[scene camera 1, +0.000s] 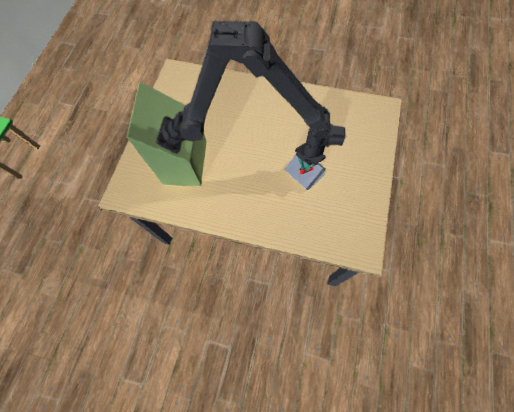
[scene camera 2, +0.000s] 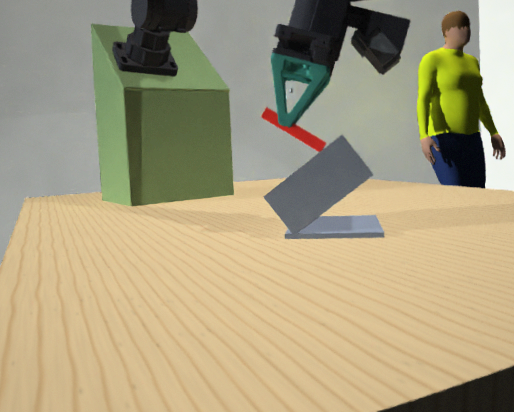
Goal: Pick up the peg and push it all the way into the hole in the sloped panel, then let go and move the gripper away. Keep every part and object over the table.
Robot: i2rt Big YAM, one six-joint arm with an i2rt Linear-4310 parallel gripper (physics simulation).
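Frame: origin at the arm's base, x ahead, y left, z up, level; centimetres.
Seen in the pictures: gripper, between the fingertips: (scene camera 1: 305, 171) (scene camera 2: 284, 127); arm's base, origin of its link: (scene camera 1: 170, 135) (scene camera 2: 144, 62).
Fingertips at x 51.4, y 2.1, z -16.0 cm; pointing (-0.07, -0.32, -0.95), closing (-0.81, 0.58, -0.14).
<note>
Offsets run from my fingertips to a thing's top centre. "spot": to the spot under its first point. Level surfaces: height alone.
The red peg {dz +2.4, dx +0.6, dy +0.8 cm} (scene camera 1: 303, 171) (scene camera 2: 306, 137) is held in the teal fingers of my gripper (scene camera 1: 306, 167) (scene camera 2: 286, 123), which is shut on it near its middle. In the scene camera 2 view the peg tilts down to the right, at a shallower angle than square to the sloping face. Its lower end meets the upper edge of the grey sloped panel {dz -1.2, dx +0.4, dy +5.0 cm} (scene camera 1: 307, 182) (scene camera 2: 320, 185) in that view; whether it touches or has entered the hole cannot be told. The panel leans over its flat base plate {spot: dz -11.9, dx +4.1, dy +6.0 cm} (scene camera 2: 350, 226). The hole does not show; my gripper and the peg cover the panel's middle in the scene camera 1 view.
A green wedge-shaped block (scene camera 1: 172, 167) (scene camera 2: 180, 145) carries the arm's base at the left of the wooden table {dz -12.5 cm} (scene camera 1: 240, 210) (scene camera 2: 200, 310). The arm (scene camera 1: 295, 90) arches from it to the panel. A person in a yellow top (scene camera 2: 456, 90) stands beyond the table at the right.
</note>
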